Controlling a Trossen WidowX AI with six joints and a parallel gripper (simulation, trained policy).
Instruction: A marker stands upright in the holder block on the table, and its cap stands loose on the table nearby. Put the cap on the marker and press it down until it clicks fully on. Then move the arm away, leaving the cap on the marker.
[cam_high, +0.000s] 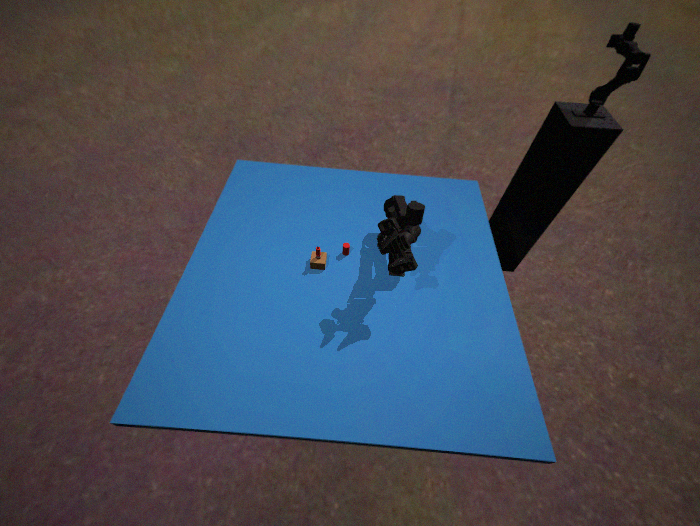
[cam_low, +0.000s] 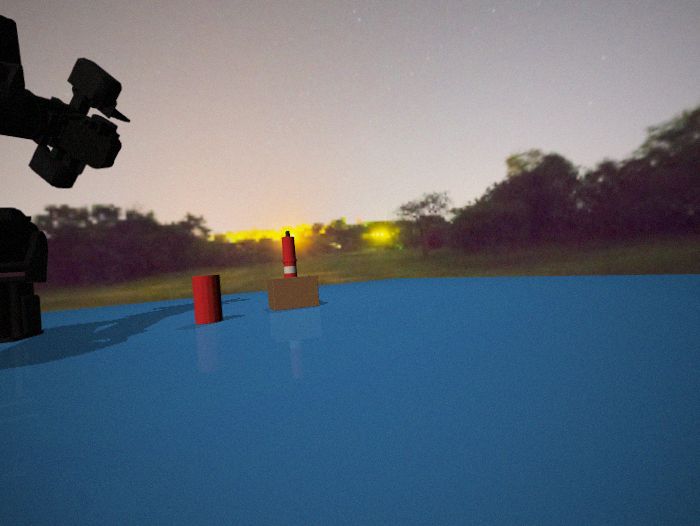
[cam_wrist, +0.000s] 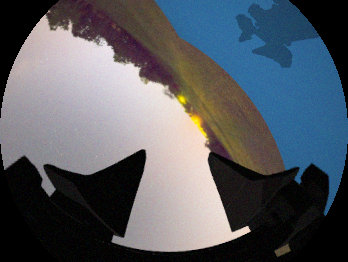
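My gripper tip is 280 mm above the red cap, 260 mm to the left of it and 130 mm short of it. Round my gripper tip: brown holder block: 280 mm below, 240 mm ahead, 190 mm to the right; then red marker: 240 mm ahead, 220 mm below, 190 mm to the right.
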